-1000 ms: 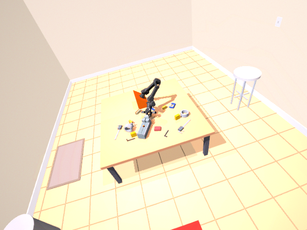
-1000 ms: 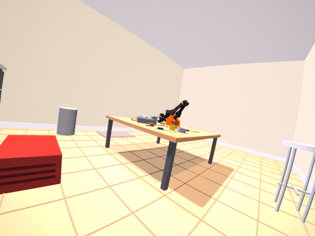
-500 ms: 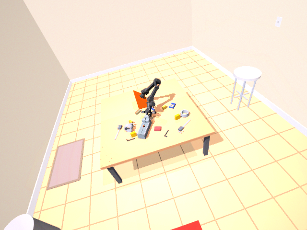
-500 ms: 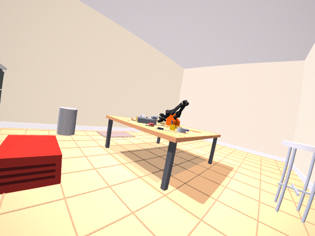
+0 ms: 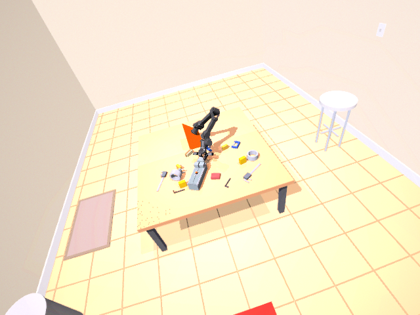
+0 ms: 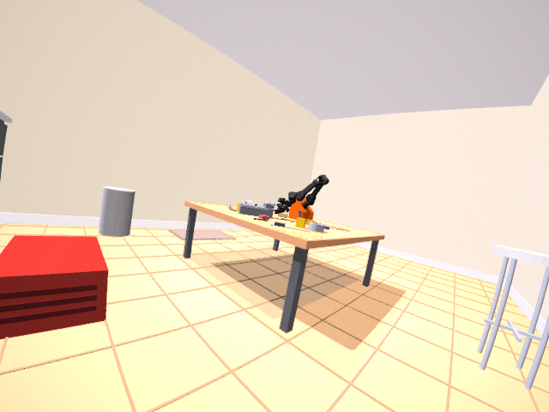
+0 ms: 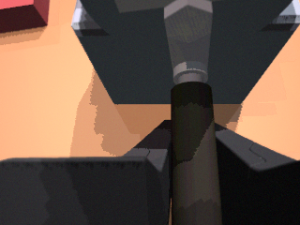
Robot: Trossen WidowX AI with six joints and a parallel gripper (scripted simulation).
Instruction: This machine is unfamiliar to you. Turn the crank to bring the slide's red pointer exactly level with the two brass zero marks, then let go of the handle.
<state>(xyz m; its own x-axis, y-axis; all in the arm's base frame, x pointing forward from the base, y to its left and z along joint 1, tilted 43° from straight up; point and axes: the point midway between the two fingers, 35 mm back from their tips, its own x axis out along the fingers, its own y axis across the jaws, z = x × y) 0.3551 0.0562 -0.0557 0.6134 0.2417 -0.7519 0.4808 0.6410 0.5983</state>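
Now: gripper tip 15 cm short of the red pointer, 8 cm to the left of it and 5 cm below it. From my gripper tip the other things lie so: dark crank handle: 3 cm above, 2 cm behind, 1 cm to the left; then red block: 18 cm ahead, 7 cm to the left, 2 cm below.
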